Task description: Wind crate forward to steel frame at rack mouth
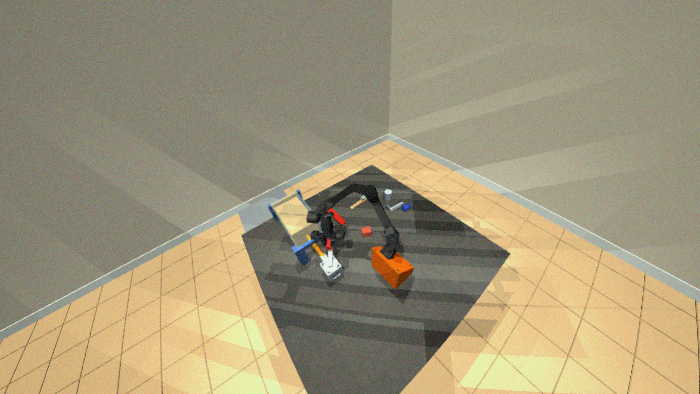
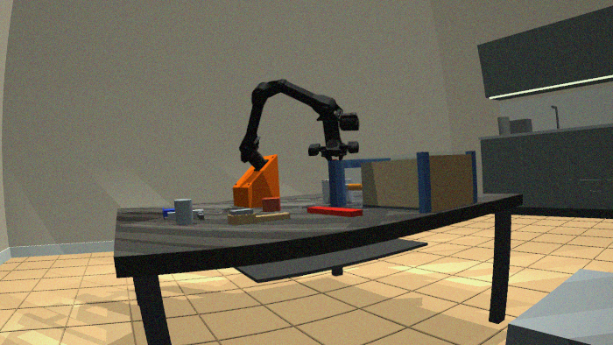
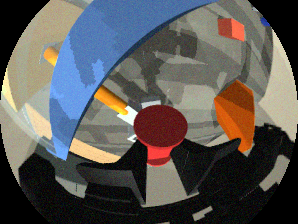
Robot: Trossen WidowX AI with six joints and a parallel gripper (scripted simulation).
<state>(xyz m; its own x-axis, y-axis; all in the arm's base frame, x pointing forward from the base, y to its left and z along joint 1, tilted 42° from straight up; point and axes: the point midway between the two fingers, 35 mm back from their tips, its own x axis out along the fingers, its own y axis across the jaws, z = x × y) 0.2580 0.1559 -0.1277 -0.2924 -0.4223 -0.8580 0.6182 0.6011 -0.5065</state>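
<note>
The grey winch is 10 cm below my gripper tip, 9 cm behind it and 4 cm to the left of it. The rest, counted from my gripper tip: wooden-handled tool: 43 cm to the right, 28 cm ahead, 11 cm below; then clear-panelled cubby: 33 cm ahead, 6 cm to the left, 2 cm below; then flat red bar: 30 cm ahead, 20 cm to the right, 13 cm below.
</note>
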